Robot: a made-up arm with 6 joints. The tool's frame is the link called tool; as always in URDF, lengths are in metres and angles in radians. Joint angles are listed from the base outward.
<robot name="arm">
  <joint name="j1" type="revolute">
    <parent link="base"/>
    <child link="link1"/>
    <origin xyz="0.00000 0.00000 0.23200"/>
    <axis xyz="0 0 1"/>
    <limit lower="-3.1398" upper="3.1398"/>
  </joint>
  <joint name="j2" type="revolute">
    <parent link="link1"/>
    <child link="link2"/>
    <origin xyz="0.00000 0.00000 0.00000" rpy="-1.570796 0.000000 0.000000"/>
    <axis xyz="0 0 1"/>
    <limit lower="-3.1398" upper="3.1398"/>
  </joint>
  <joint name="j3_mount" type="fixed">
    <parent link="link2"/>
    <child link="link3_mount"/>
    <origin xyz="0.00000 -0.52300 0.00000"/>
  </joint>
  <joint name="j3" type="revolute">
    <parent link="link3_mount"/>
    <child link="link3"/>
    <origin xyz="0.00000 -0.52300 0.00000" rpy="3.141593 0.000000 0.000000"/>
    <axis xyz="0 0 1"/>
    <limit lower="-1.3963" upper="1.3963"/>
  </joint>
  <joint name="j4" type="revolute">
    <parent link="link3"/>
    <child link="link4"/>
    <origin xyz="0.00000 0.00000 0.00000" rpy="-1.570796 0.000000 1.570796"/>
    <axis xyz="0 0 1"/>
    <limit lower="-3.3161" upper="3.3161"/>
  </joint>
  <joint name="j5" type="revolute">
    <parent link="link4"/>
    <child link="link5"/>
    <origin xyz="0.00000 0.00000 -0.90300" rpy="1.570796 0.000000 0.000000"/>
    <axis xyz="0 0 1"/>
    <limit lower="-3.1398" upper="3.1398"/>
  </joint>
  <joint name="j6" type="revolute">
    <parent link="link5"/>
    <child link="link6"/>
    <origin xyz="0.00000 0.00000 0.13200" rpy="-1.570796 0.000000 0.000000"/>
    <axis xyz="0 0 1"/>
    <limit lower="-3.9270" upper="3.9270"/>
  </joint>
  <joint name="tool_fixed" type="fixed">
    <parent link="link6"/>
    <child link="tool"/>
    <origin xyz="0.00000 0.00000 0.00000" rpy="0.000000 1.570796 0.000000"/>
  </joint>
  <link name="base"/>
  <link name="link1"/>
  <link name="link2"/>
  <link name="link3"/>
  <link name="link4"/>
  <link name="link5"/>
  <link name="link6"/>
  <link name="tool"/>
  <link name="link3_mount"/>
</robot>
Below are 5 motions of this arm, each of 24 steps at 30 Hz.
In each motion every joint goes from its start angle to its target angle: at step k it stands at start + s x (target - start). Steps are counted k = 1, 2, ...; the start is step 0. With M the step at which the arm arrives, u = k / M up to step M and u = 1 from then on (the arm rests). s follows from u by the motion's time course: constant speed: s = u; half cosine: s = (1 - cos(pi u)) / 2; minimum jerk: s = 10 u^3 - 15 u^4 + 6 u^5.
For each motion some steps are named. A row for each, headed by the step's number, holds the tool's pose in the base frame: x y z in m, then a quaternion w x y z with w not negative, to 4 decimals.
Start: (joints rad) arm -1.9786 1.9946 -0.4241 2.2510 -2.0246 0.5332
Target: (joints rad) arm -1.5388 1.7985 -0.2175 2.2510 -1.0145 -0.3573
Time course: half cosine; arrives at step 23
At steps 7, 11, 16, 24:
7: -0.0513 -0.4259 -0.8820 0.0306 -0.2151 0.8614 0.4591
11: -0.0227 -0.5221 -0.8855 0.1329 -0.2294 0.8989 0.3487
16: 0.0438 -0.6439 -0.8770 0.2702 -0.2261 0.9109 0.2148
24: 0.1061 -0.7197 -0.8633 0.3614 -0.2086 0.8984 0.1371

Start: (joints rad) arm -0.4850 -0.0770 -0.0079 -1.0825 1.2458 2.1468
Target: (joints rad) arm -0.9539 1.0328 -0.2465 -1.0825 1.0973 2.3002
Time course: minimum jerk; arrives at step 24
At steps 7, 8, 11, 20, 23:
7: 0.7951 -0.5674 1.0355 0.5209 -0.4221 0.2032 -0.7136
8: 0.8173 -0.6136 0.9597 0.5141 -0.4345 0.2441 -0.6981
11: 0.8418 -0.7648 0.6634 0.4867 -0.4632 0.3925 -0.6281
20: 0.5818 -0.8967 -0.0874 0.4130 -0.4162 0.7202 -0.3709
23: 0.5552 -0.8893 -0.1296 0.4087 -0.4077 0.7372 -0.3512

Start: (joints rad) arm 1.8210 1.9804 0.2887 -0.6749 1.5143 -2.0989
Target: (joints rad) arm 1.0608 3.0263 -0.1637 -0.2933 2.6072 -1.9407
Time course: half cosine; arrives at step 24
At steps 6, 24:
6: 0.0357 0.5210 -1.1517 0.5403 0.6623 0.4585 0.2434
24: -0.2704 -0.7422 -0.7252 0.6914 0.5387 0.4685 0.1106

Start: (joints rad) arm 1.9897 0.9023 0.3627 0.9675 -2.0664 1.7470
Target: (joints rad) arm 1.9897 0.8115 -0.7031 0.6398 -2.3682 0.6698
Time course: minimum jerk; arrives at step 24
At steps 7, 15, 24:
7: -0.5677 1.4723 0.3992 0.4282 0.8807 -0.1619 -0.1213
15: -0.3770 1.0886 0.1051 0.3911 0.8533 -0.3272 0.1087
24: -0.2645 0.8544 0.0549 0.3689 0.8224 -0.3465 0.2598

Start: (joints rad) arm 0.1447 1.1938 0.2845 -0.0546 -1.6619 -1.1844
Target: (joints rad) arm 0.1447 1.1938 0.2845 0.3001 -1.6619 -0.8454
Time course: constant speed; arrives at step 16
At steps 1, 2, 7, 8, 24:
1: 1.5270 0.0892 -0.0981 0.2639 0.1085 0.8150 -0.5044
2: 1.5293 0.0895 -0.0963 0.2709 0.0972 0.8175 -0.4988
7: 1.5406 0.0918 -0.0873 0.3020 0.0387 0.8285 -0.4700
8: 1.5428 0.0924 -0.0855 0.3075 0.0267 0.8302 -0.4641
24: 1.5599 0.0999 -0.0715 0.3417 -0.0736 0.8397 -0.4157

